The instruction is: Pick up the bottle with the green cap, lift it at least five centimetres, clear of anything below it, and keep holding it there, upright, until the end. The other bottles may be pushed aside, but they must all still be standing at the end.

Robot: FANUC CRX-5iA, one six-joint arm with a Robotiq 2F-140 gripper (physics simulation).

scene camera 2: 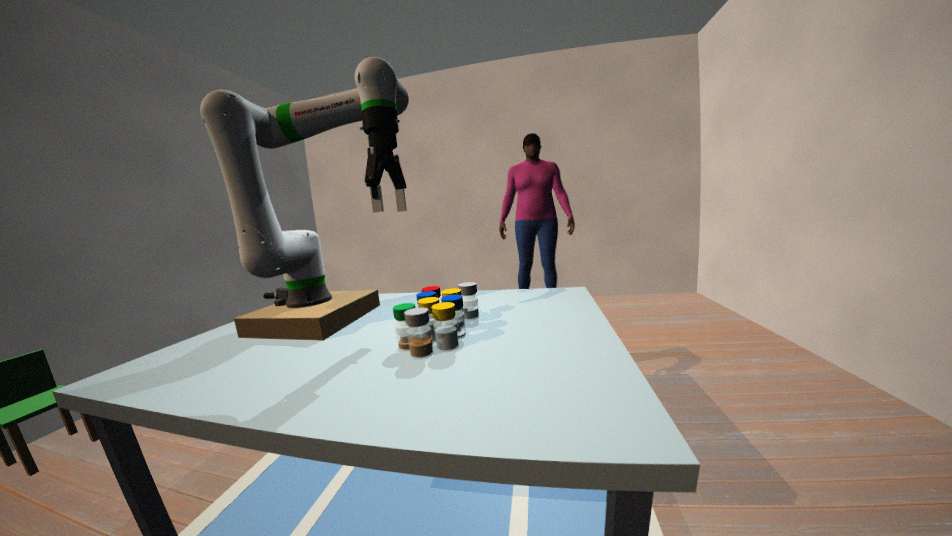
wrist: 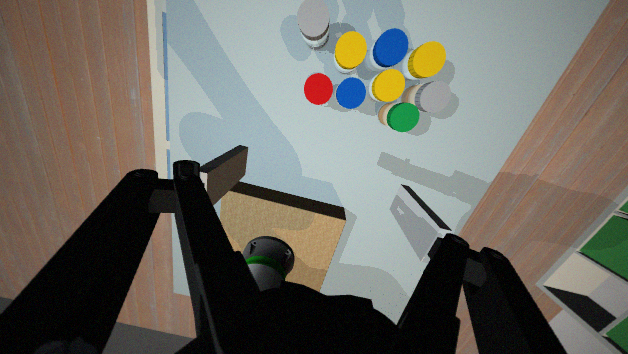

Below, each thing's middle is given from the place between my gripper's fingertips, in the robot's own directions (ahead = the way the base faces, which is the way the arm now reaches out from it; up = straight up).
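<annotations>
Measured from my hand, the green-capped bottle point(wrist: 402, 117) is 29 cm below, 8 cm ahead and 14 cm to the right. The red-capped bottle point(wrist: 318, 88) is 29 cm below my hand too, 8 cm ahead of it and 4 cm to the left of it. Then I consider the blue-capped bottle point(wrist: 390, 48), which is 29 cm below my hand, 18 cm ahead of it and 7 cm to the right of it.
</annotations>
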